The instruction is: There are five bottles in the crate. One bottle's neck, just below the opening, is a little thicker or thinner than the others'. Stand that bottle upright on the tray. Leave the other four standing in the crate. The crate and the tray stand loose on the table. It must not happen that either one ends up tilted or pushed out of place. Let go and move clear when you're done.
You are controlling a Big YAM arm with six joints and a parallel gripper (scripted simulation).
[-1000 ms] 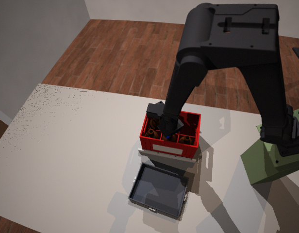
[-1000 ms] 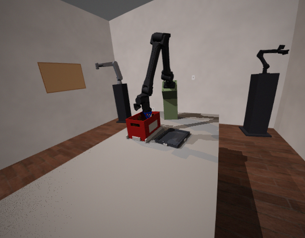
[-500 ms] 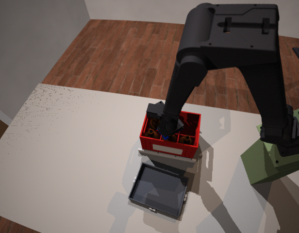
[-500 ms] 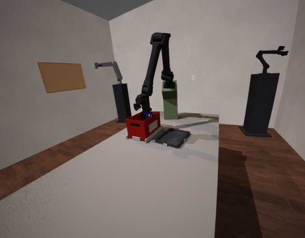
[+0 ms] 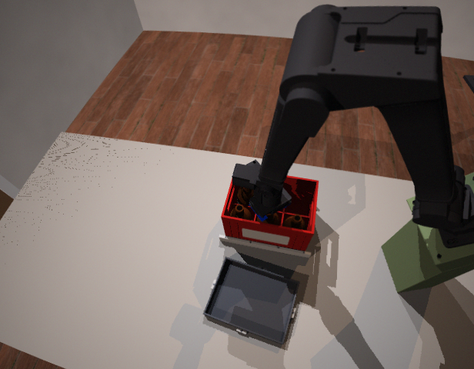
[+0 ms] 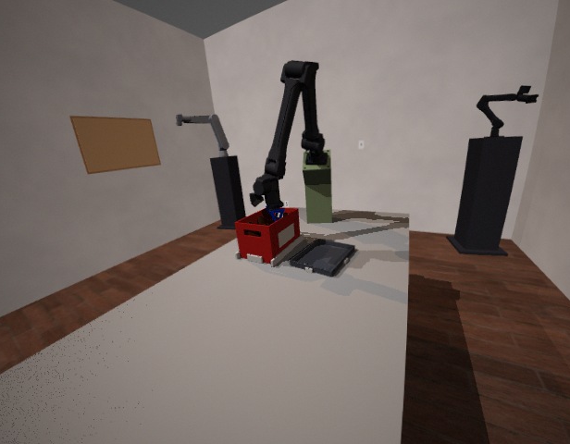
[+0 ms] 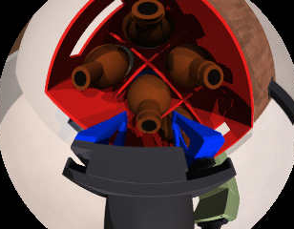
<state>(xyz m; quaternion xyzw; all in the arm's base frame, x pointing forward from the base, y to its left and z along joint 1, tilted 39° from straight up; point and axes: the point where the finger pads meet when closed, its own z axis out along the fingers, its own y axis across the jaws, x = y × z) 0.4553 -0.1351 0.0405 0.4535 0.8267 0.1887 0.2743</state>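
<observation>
My gripper is now 10 mm past the crate, 40 mm to the left of it and 70 mm above it. Also, from my hand: dark grey tray 50 mm ahead, 230 mm to the left, 140 mm below; then brown bottle 90 mm ahead, 10 mm to the right, 60 mm below.
</observation>
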